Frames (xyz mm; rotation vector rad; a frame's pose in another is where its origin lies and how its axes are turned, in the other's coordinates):
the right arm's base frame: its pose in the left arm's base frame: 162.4 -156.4 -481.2 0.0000 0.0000 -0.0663
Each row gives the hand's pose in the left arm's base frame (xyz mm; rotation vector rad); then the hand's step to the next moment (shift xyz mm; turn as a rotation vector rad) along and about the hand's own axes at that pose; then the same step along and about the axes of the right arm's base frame.
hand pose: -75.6 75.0 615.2 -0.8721 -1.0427 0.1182
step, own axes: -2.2 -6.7 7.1 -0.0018 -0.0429 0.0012
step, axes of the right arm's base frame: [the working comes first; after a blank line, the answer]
step, axes of the left arm's base frame: -8.8 -1.5 4.5 -0.0149 -0.0289 0.0281

-8.7 -2.0 4.5 -0.0130 -0.0298 0.0281
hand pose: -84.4 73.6 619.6 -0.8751 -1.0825 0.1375
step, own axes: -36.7 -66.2 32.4 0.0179 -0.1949 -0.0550
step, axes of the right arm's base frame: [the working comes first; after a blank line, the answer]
step, axes of the left arm's base frame: -64.7 -44.5 24.7 -0.0057 -0.1516 0.1353

-61.6 -48.7 24.7 0.0043 -0.1517 0.1353
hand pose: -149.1 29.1 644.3 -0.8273 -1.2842 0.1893
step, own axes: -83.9 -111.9 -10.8 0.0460 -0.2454 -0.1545
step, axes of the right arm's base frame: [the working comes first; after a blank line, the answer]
step, axes of the left arm's base frame: -51.3 -130.4 6.1 0.0766 -0.2152 0.1845

-42.5 -133.5 6.1 0.0907 -0.2096 0.1845
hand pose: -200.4 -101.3 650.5 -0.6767 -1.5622 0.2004
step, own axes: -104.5 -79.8 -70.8 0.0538 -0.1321 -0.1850
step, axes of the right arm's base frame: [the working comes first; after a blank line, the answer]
step, axes of the left arm's base frame: 40.3 -138.4 -38.8 0.1395 -0.1279 0.1369

49.4 -135.5 -38.8 0.1477 -0.1184 0.1369
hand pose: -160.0 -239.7 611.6 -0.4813 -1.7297 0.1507
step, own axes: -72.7 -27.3 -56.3 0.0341 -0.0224 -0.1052
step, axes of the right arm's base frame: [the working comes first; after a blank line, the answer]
step, axes of the left arm's base frame: 58.0 -62.6 -43.7 0.0912 -0.0237 0.0621

62.1 -58.6 -43.7 0.0925 -0.0176 0.0621
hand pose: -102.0 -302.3 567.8 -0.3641 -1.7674 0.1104
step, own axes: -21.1 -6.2 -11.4 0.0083 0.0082 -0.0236
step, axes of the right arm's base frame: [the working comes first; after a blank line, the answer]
step, axes of the left arm's base frame: 13.8 -13.6 -15.4 0.0228 0.0074 0.0110

14.6 -12.7 -15.4 0.0222 0.0089 0.0110
